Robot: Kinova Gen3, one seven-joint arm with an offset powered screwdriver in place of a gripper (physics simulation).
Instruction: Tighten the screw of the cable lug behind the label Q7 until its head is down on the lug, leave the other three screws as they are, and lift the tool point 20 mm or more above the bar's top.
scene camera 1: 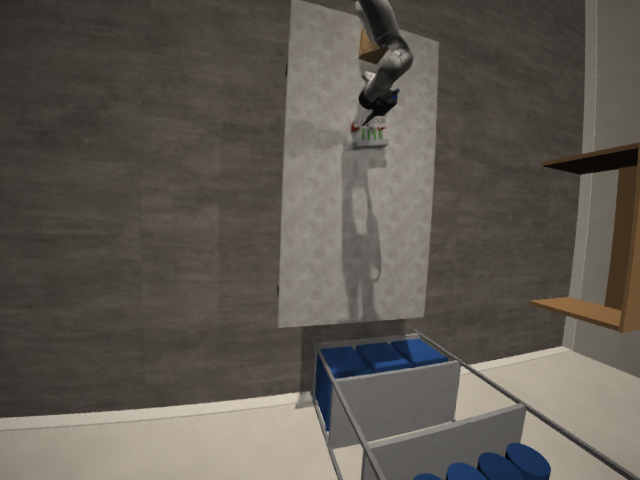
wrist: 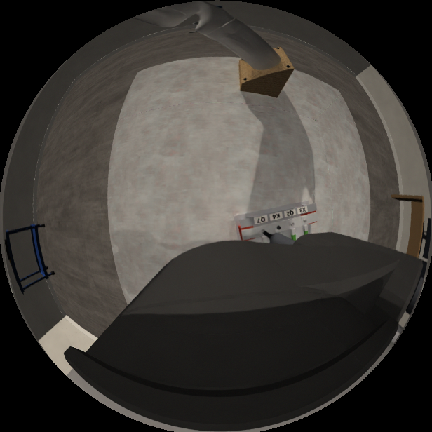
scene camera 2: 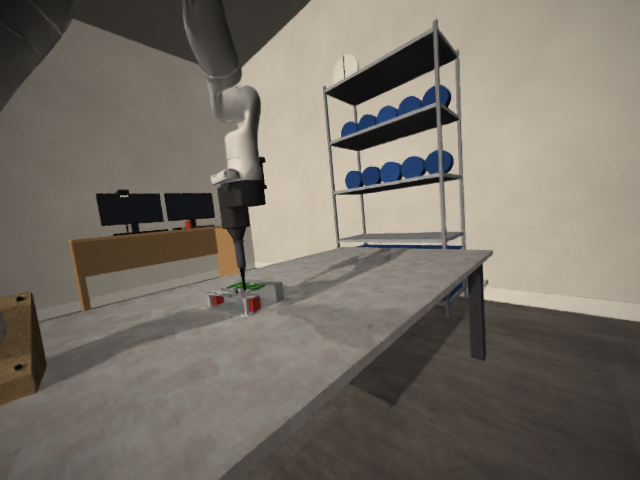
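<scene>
The terminal block (scene camera 1: 371,145) (scene camera 2: 277,291) (wrist: 241,219) lies on the table, with red parts at its ends and green cable sleeves (scene camera 1: 374,133) (scene camera 2: 248,285) (wrist: 305,231). In the wrist view its labels Q7 (wrist: 260,219), K4 (wrist: 276,216), Q2 (wrist: 290,213) and X8 (wrist: 302,210) stand in a row. My gripper, a black screwdriver (scene camera 1: 364,124) (scene camera 2: 244,288) (wrist: 265,232) without fingers, points down with its tip behind label Q7. The tip covers the Q7 screw; contact and the head's height cannot be told. A dark round spot (wrist: 278,227) shows behind K4.
A wooden block (scene camera 1: 368,50) (scene camera 2: 15,330) (wrist: 265,86) stands near the arm's base on the table (scene camera 1: 315,232) (scene camera 2: 180,403) (wrist: 185,150). Beyond the table stand a shelf rack (scene camera 2: 440,206) with blue containers and a desk (scene camera 2: 144,255) with two monitors.
</scene>
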